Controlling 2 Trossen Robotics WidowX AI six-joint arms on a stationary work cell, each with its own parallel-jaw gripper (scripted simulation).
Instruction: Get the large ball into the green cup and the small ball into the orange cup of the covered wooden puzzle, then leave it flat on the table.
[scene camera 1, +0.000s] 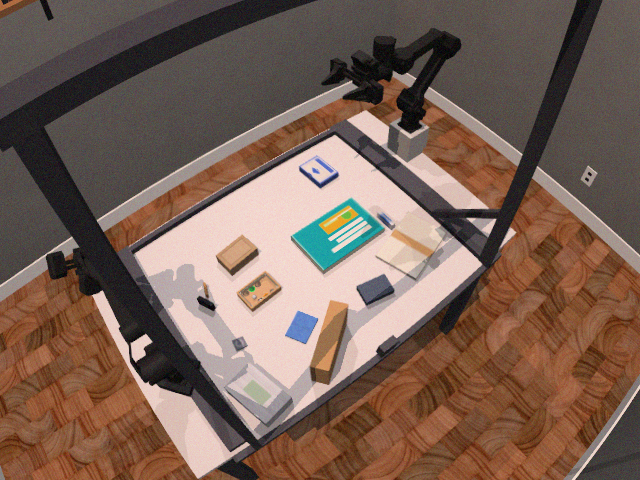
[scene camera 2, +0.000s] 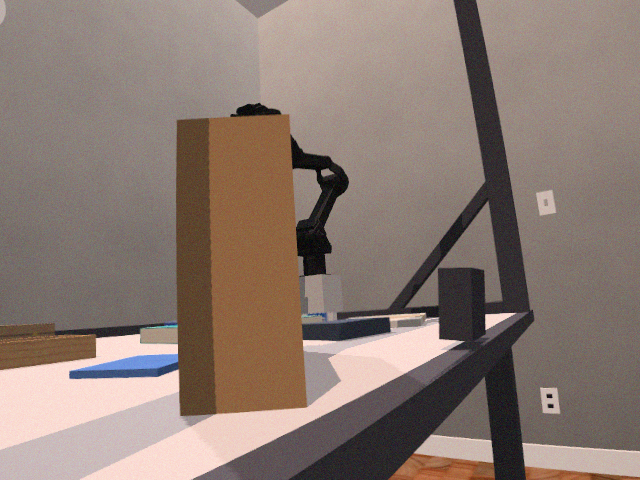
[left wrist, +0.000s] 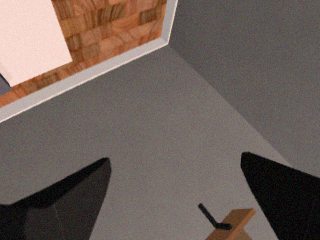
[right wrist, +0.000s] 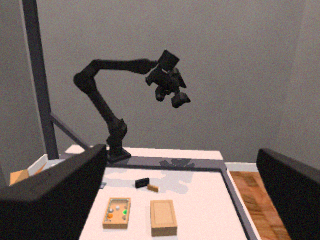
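Note:
There's the left gripper, which you'd also see in the left wrist view, and there's the right gripper, which the right wrist view shows too. Then we've a long cardboard box here, and a covered wooden puzzle as well.

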